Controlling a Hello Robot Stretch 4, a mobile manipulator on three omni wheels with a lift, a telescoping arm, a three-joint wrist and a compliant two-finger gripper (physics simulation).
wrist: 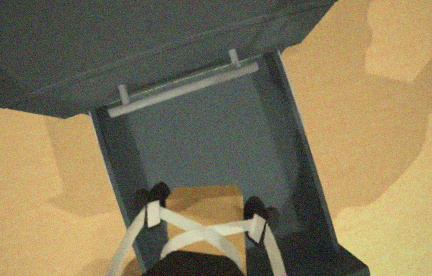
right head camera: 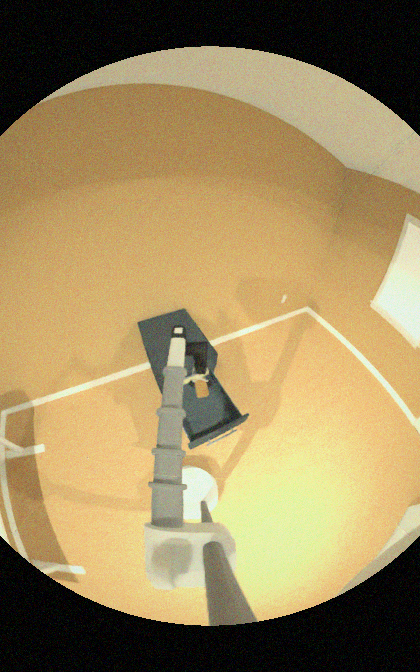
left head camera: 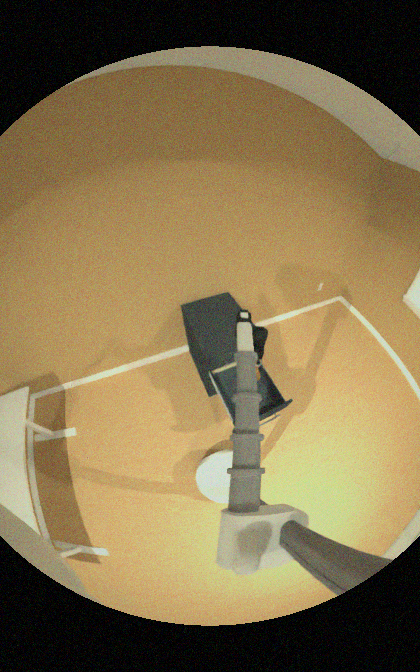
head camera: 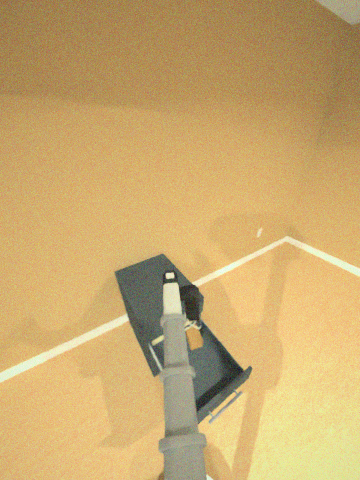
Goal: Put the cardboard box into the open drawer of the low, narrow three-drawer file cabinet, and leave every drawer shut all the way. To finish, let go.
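Frame: origin at the robot's base, x ahead, y left, z up, level; centimetres.
Seen in the pictures: gripper, fingertip midpoint: [wrist: 207, 205] [head camera: 191, 334].
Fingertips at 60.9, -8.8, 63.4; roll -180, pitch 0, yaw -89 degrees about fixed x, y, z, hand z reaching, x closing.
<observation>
A point is followed by its place in that frame, as x, y, z.
The cardboard box [head camera: 195, 340] {55.0, -9.6, 68.3} [left head camera: 258, 373] [right head camera: 202, 389] [wrist: 206, 198] {62.6, -8.6, 68.5} is between the fingers of my gripper [head camera: 194, 328] {60.9, -8.8, 63.4} [right head camera: 197, 378] [wrist: 207, 205] {60.9, -8.8, 63.4}, which is shut on it. Both are over the open drawer [head camera: 215, 365] {56.2, -22.3, 36.3} [left head camera: 272, 392] [right head camera: 215, 407] [wrist: 195, 145] {66.1, -5.0, 36.3}, inside its side walls as seen in the wrist view. Height above the drawer floor is hard to tell. The dark grey file cabinet [head camera: 140, 287] {98.5, 20.7, 61.7} [left head camera: 210, 325] [right head camera: 154, 334] [wrist: 75, 55] {74.1, 8.0, 61.7} stands behind the drawer. A bar handle [wrist: 185, 90] {73.4, -3.7, 54.0} of a drawer above shows on its front. My arm hides part of the cabinet and drawer in the head views.
A white round object [left head camera: 214, 477] [right head camera: 200, 492] is on the floor near the front of the open drawer. A white piece of furniture [left head camera: 12, 450] with legs stands at the left. White lines [head camera: 60, 353] {92.8, 96.3, -1.9} [left head camera: 125, 367] [right head camera: 100, 381] run across the floor by the cabinet.
</observation>
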